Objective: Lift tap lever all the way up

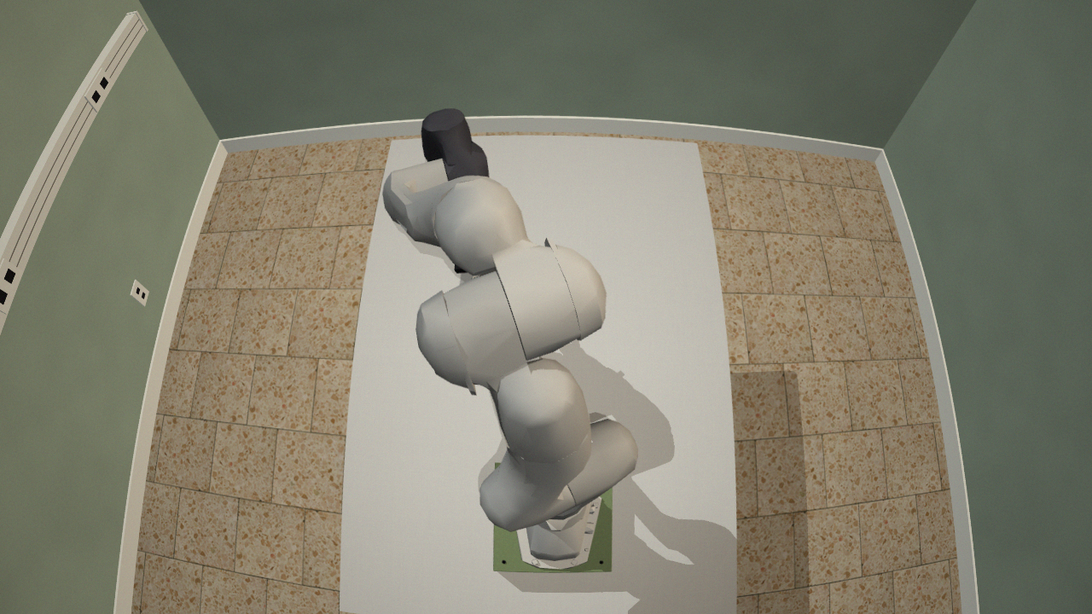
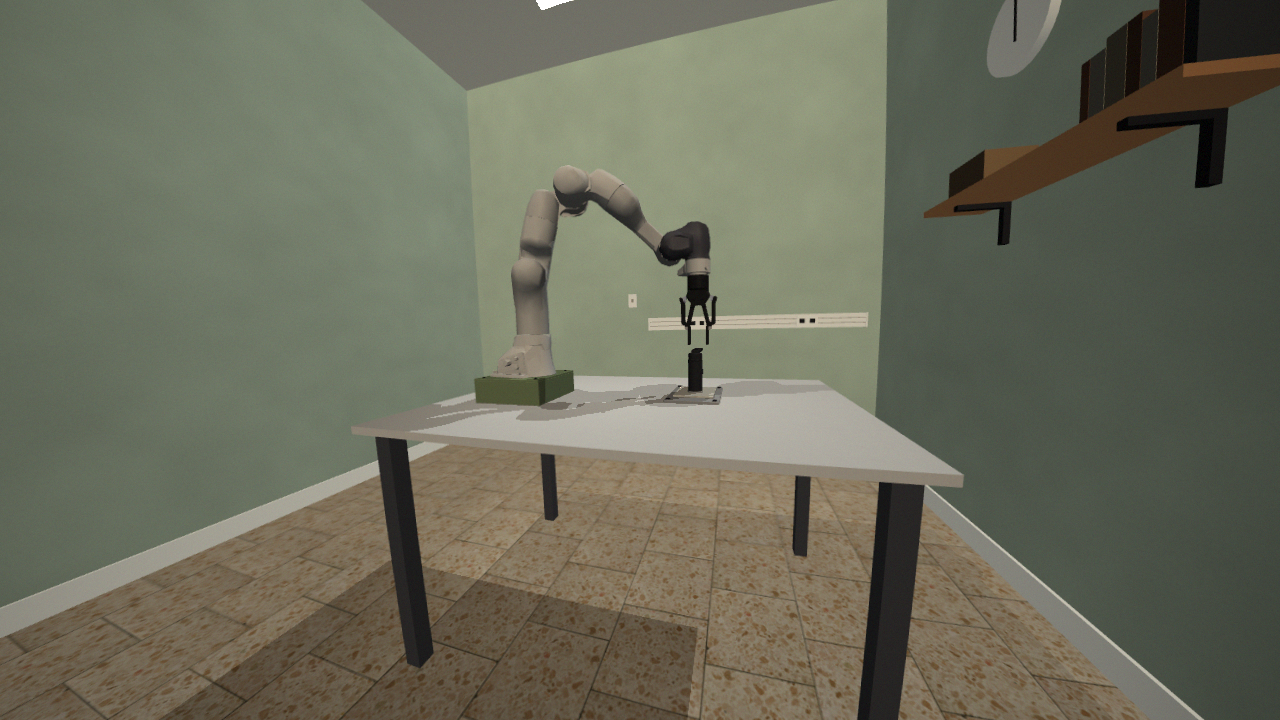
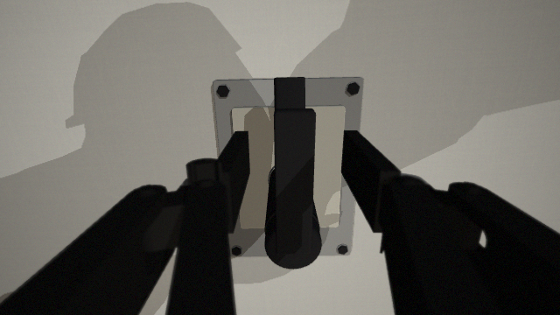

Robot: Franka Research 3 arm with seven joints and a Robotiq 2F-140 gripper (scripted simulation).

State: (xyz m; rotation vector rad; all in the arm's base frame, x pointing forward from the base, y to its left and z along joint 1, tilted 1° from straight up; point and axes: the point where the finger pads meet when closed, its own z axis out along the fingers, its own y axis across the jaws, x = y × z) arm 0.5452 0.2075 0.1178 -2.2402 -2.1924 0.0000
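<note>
Right now my hand is 50 mm above the dark lever and 30 mm to the left of it. Round my hand: tap 90 mm below, 60 mm to the right; then plate 190 mm below, 90 mm to the right.
</note>
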